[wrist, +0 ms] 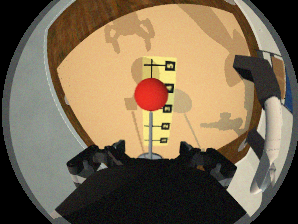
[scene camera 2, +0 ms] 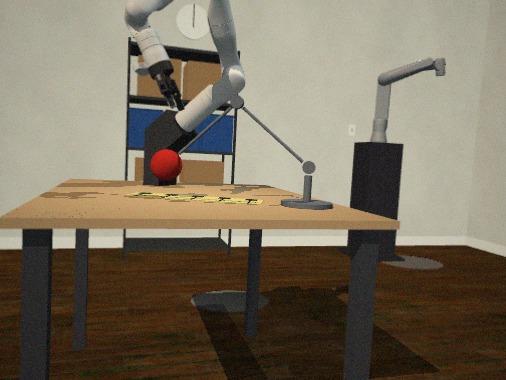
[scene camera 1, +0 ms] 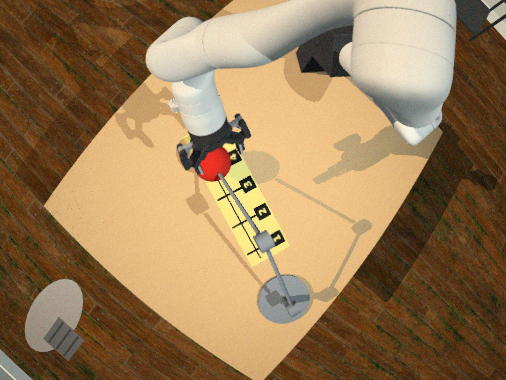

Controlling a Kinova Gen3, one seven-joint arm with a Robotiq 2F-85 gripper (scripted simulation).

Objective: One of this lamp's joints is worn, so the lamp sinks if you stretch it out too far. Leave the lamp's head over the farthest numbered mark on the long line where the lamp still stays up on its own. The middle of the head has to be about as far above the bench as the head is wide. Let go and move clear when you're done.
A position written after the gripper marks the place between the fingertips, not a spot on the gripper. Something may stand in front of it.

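Note:
The gripper (scene camera 1: 220,161) is there, and you can see it in the wrist view (wrist: 152,147) and in scene camera 2 (scene camera 2: 178,109) too. There's a lamp head (scene camera 1: 216,166), and you get it again in the wrist view (wrist: 151,94) as well as in scene camera 2 (scene camera 2: 166,165). There's also a round grey base (scene camera 1: 271,300).

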